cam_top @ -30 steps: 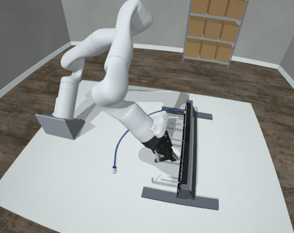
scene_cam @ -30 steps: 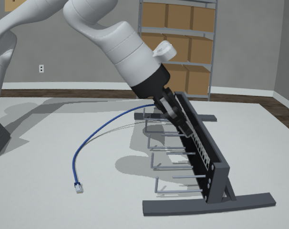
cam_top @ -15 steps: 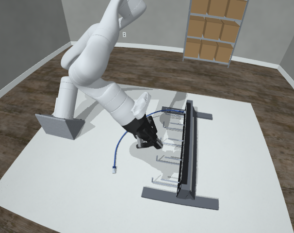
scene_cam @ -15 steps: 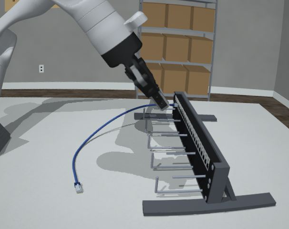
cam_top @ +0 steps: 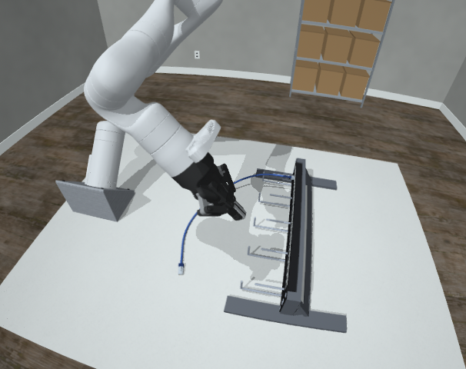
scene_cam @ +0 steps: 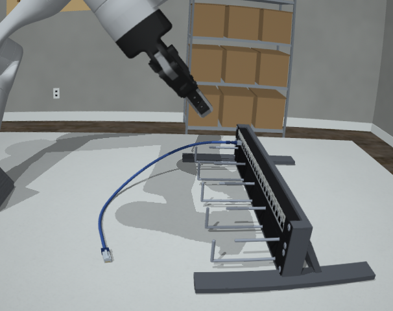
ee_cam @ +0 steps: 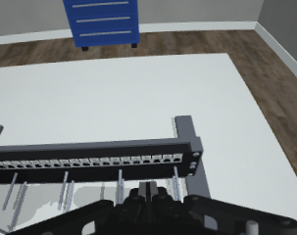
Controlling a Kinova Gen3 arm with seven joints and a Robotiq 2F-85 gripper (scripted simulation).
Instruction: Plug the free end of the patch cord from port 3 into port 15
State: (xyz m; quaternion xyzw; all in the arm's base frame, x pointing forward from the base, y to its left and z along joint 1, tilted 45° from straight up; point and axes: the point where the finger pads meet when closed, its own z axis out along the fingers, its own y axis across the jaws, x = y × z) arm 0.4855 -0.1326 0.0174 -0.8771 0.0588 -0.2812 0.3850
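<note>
The plug is 130 mm behind my hand, 50 mm to the right of it and 240 mm below it.
</note>
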